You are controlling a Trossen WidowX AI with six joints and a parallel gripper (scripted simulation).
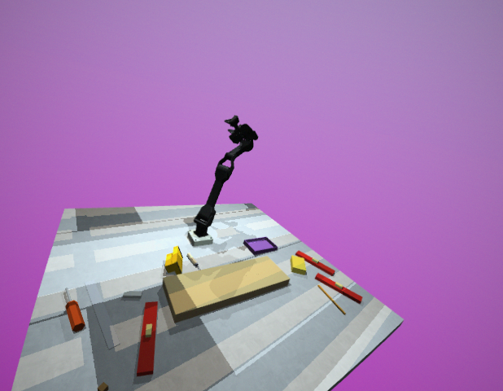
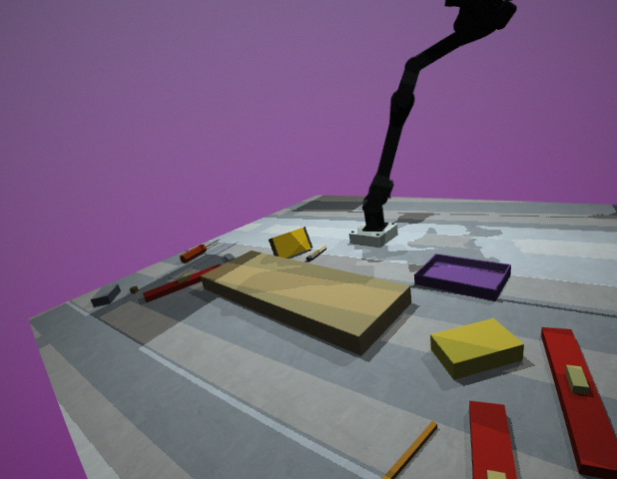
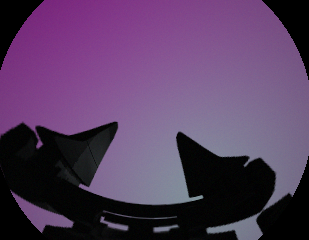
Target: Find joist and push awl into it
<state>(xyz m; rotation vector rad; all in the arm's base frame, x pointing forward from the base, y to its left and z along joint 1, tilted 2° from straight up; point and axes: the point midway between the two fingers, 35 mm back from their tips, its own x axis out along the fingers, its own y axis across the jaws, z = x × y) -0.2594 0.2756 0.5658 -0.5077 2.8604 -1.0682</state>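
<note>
Now: the yellow stud finder 43 cm ahead of my gripper tip, 51 cm to the right of it and 59 cm below it. From my gripper tip the other things lie so: purple tray 49 cm ahead, 1 cm to the left, 60 cm below; then yellow block 72 cm ahead, 6 cm to the left, 60 cm below; then awl 45 cm ahead, 40 cm to the right, 61 cm below.
</note>
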